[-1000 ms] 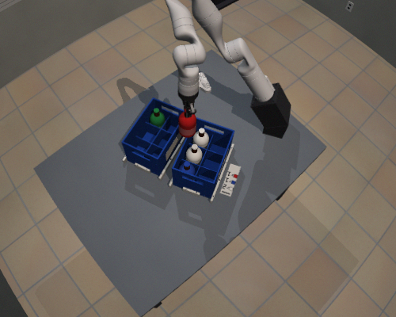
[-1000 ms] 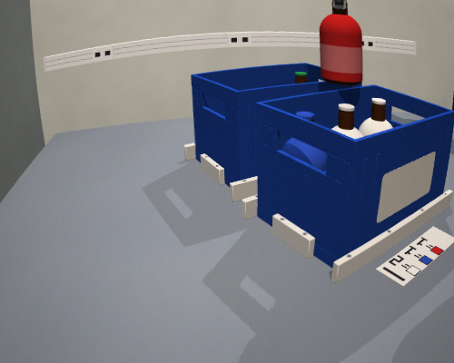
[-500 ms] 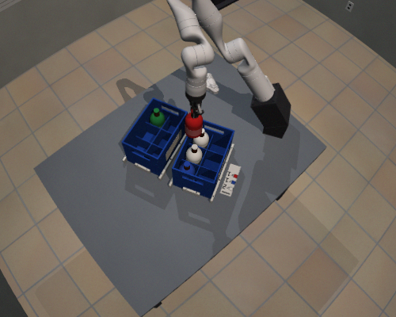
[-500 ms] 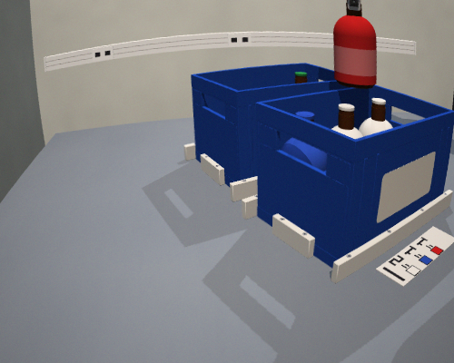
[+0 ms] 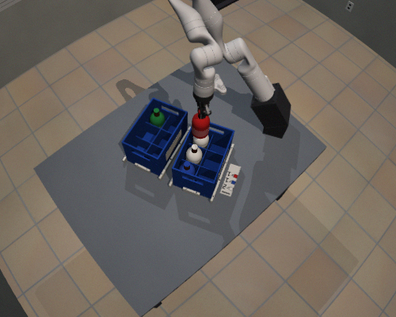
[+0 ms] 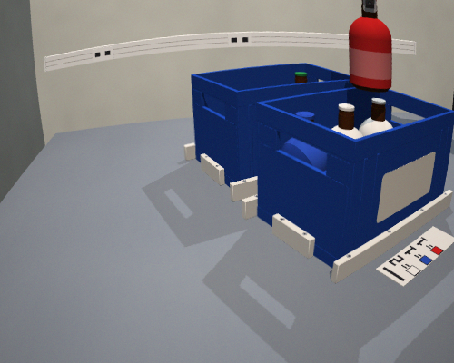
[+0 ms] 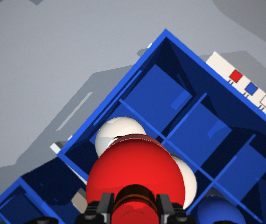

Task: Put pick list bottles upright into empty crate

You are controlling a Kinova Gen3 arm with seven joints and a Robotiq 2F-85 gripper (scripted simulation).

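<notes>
My hand is 70 mm above the red-label bottle. The rest, counted from my hand: white bottle (250 mm below, 20 mm behind, 10 mm to the right); then green-label bottle (250 mm below, 230 mm to the right, 50 mm ahead); then blue-label bottle (250 mm below, 140 mm ahead, 60 mm to the left).
</notes>
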